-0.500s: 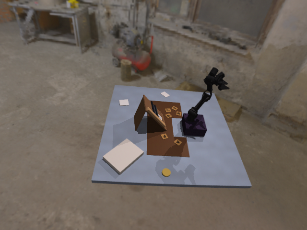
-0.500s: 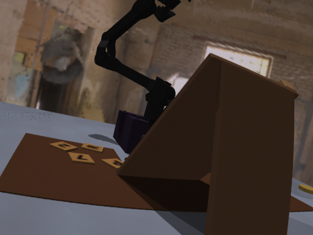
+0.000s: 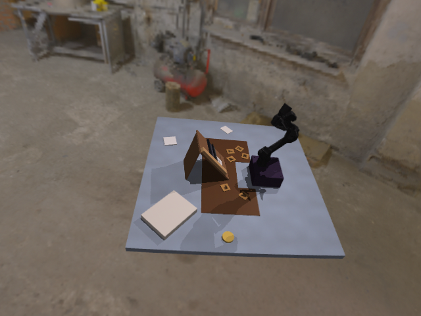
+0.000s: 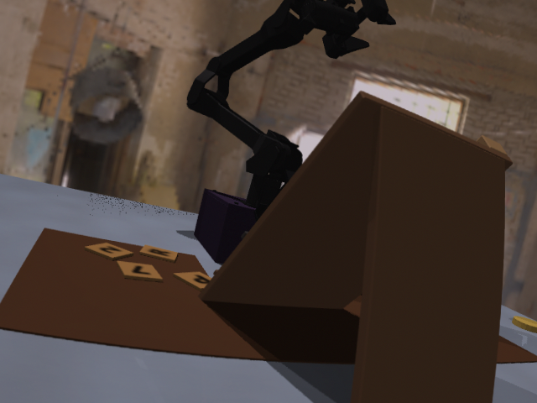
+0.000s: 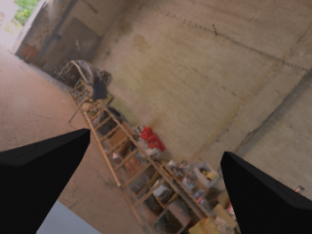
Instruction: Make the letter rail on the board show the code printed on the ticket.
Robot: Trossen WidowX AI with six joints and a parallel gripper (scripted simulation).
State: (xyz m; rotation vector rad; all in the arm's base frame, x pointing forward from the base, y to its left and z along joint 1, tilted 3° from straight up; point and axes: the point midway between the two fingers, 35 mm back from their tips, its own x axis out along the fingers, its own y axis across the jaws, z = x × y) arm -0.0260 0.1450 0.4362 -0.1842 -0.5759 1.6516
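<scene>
Now: gripper tip 46 cm above the white ticket, 35 cm short of it and 21 cm to the left of it. Round my gripper tip: yellow disc: 53 cm below, 36 cm to the left, 30 cm ahead; brown mat: 54 cm below, 24 cm ahead, 19 cm to the right.
</scene>
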